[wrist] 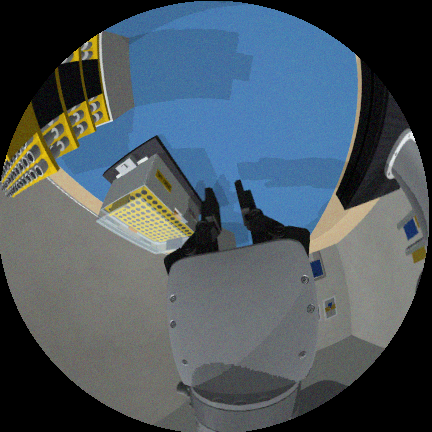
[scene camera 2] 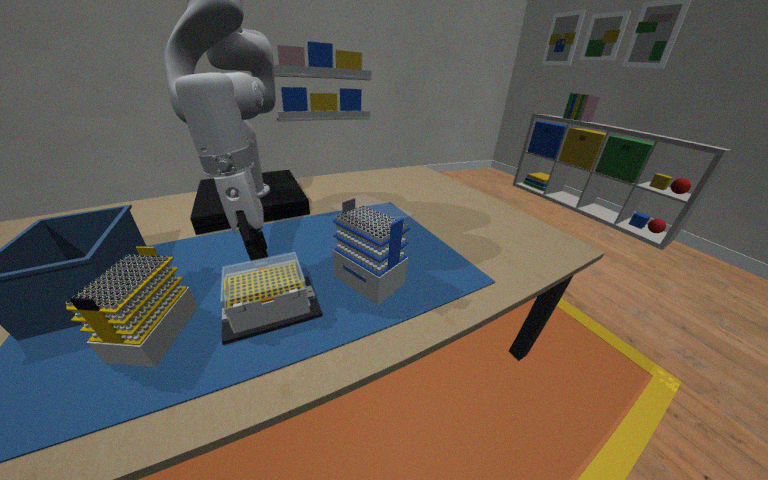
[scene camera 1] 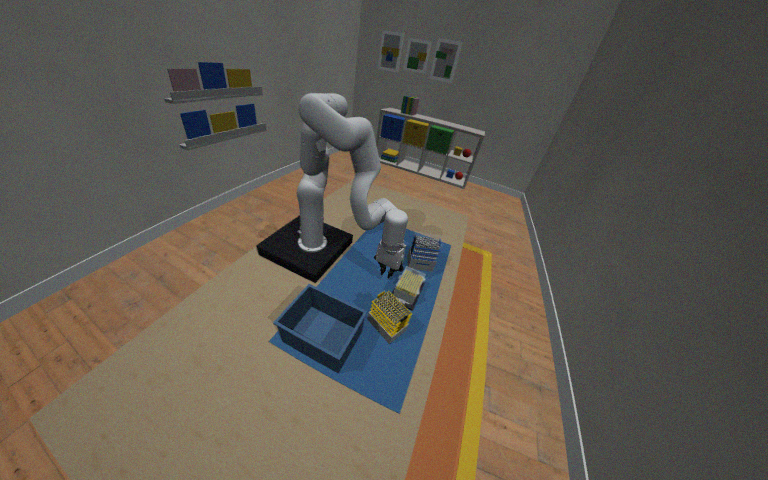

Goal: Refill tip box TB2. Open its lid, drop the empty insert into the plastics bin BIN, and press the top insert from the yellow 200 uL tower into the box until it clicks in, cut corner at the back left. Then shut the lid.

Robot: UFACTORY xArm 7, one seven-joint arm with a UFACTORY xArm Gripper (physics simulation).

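Note:
Tip box TB2 (scene camera 1: pixel 408 287) (scene camera 2: pixel 266 311) (wrist: pixel 160 175) stands on a dark base plate. Its clear lid (scene camera 2: pixel 254 263) appears shut over a yellow insert (scene camera 2: pixel 265 281) (wrist: pixel 150 215) with rows of empty holes. My gripper (scene camera 1: pixel 386 275) (scene camera 2: pixel 257 253) (wrist: pixel 225 192) is partly open and empty. It points down behind the box, on the robot-base side, with its fingers apart from it. The yellow 200 uL tower (scene camera 1: pixel 389 313) (scene camera 2: pixel 124 283) (wrist: pixel 47 157) holds several stacked inserts with tips. The blue-grey bin BIN (scene camera 1: pixel 311 348) (scene camera 2: pixel 45 300) stands beside the tower. The cut corner cannot be made out.
A blue-insert tower (scene camera 1: pixel 424 253) (scene camera 2: pixel 362 277) stands on the other side of the box. The black robot base block (scene camera 1: pixel 288 249) (scene camera 2: pixel 249 212) (wrist: pixel 372 150) is behind the blue mat (scene camera 1: pixel 385 373) (scene camera 2: pixel 186 390) (wrist: pixel 290 100). The table's front edge runs beyond the box.

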